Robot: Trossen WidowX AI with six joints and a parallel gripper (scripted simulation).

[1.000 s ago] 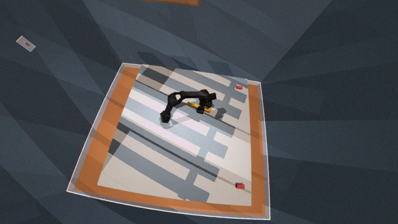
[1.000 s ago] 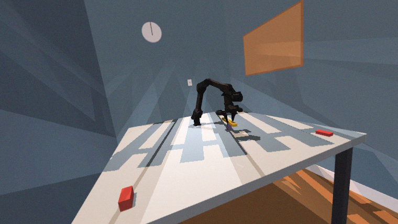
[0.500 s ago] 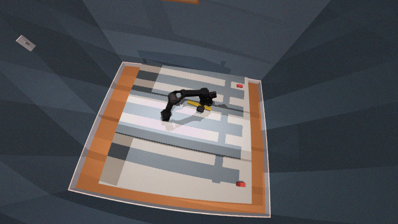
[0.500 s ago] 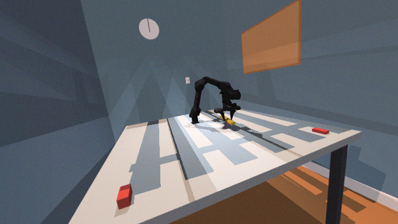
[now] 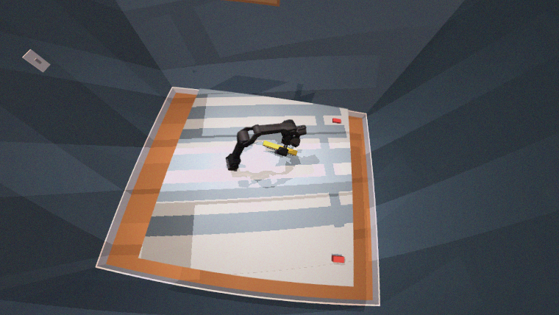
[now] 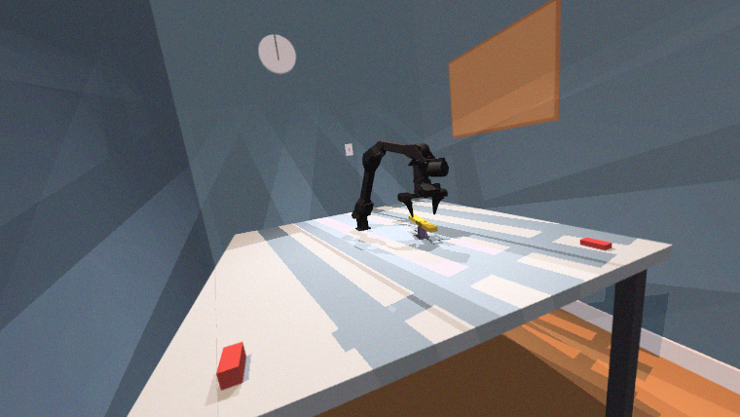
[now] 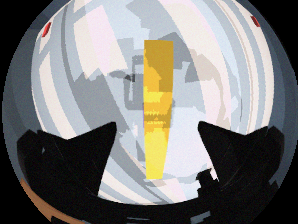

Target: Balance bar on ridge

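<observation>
Now: gripper tip 30 mm past the bar and 30 mm above it.
</observation>
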